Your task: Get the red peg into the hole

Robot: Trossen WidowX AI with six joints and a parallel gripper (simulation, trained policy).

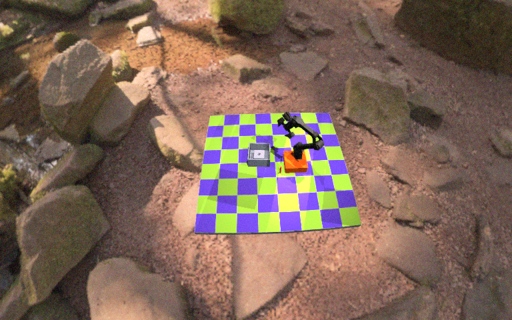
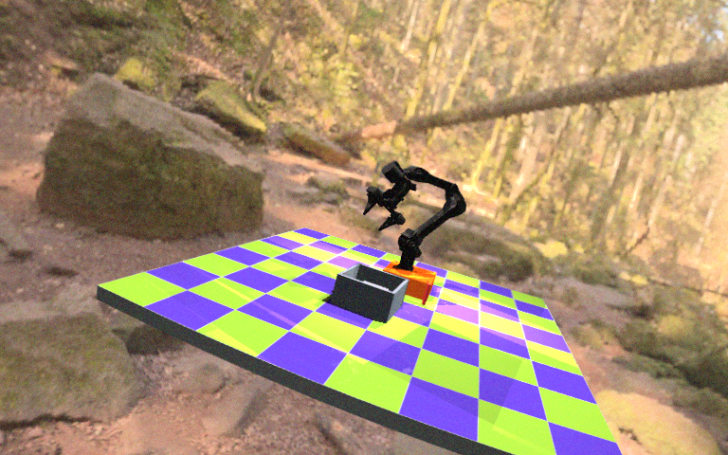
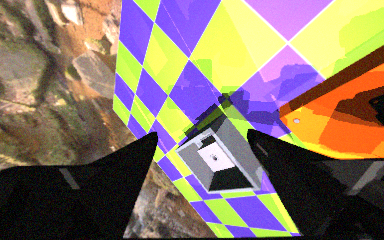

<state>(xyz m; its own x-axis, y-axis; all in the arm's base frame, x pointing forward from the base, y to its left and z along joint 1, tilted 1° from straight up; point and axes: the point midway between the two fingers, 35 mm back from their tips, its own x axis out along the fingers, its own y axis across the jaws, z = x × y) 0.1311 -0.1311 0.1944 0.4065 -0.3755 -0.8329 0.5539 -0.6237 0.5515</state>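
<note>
My gripper tip is 27 cm to the right of the red peg, 19 cm above it and 1 cm short of it. Also, from my gripper tip: grey box 21 cm below, 19 cm ahead, 10 cm to the left.
</note>
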